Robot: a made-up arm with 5 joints. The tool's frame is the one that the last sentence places.
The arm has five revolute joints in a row. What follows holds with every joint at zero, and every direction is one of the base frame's.
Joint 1 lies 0.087 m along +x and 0.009 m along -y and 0.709 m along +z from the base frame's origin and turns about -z.
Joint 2 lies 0.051 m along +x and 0.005 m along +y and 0.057 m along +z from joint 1 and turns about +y.
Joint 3 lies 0.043 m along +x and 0.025 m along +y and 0.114 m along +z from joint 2 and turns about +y.
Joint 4 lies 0.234 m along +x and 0.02 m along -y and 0.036 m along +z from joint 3 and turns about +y.
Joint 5 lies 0.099 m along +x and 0.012 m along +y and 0.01 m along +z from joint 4 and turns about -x.
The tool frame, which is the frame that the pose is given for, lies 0.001 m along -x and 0.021 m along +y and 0.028 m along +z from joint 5; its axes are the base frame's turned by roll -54.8, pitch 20.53 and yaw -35.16 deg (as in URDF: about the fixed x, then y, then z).
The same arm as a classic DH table. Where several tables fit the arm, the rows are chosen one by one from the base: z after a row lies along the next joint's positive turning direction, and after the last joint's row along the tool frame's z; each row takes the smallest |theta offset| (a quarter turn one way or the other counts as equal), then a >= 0, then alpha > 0; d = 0 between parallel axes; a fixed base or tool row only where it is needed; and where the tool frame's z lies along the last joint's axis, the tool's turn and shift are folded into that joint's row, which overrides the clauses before.
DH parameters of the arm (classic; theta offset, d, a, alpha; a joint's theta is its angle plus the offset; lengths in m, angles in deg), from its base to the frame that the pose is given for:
base (fixed): -5.91 0 0.0875 180
joint 1: -5.91 -0.766 0.051 90
joint 2: -69.33 0 0.1218 0
joint 3: 60.59 0 0.2368 0
joint 4: -81.25 0.022 0.01 90
joint 5: -44.38 -0.0695 0.0053 -129.48
tool (fixed): 82.73 0.0448 0 0

